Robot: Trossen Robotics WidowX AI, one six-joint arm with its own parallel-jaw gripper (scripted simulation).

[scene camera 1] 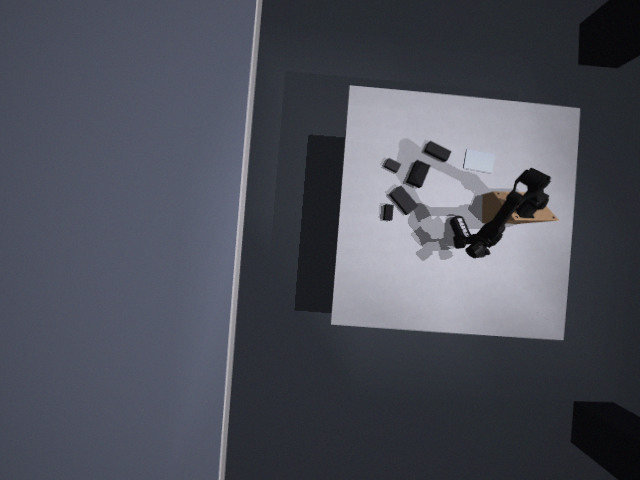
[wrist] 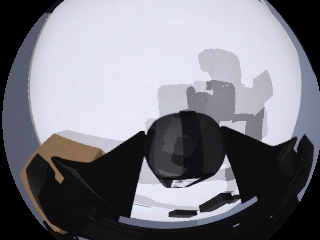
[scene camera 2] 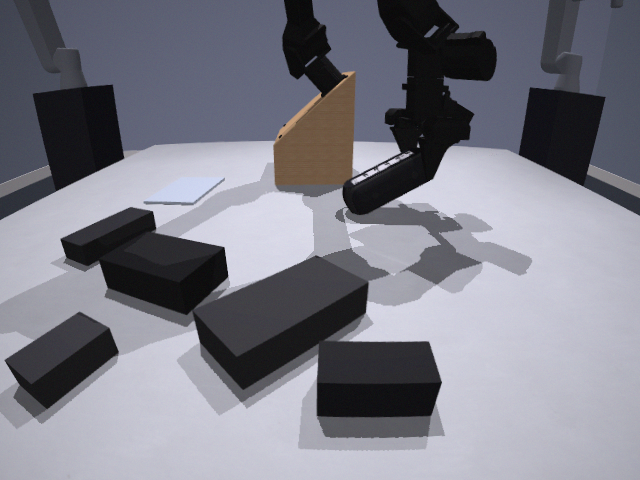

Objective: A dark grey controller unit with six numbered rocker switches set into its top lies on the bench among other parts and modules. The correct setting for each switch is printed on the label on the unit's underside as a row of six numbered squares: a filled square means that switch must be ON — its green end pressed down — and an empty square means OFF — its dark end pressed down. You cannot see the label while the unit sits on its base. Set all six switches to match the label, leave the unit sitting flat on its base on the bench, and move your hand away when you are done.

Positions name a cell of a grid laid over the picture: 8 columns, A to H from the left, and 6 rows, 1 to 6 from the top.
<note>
I see my gripper (scene camera 2: F3).
My gripper shows as well in the wrist view (wrist: E4).
</note>
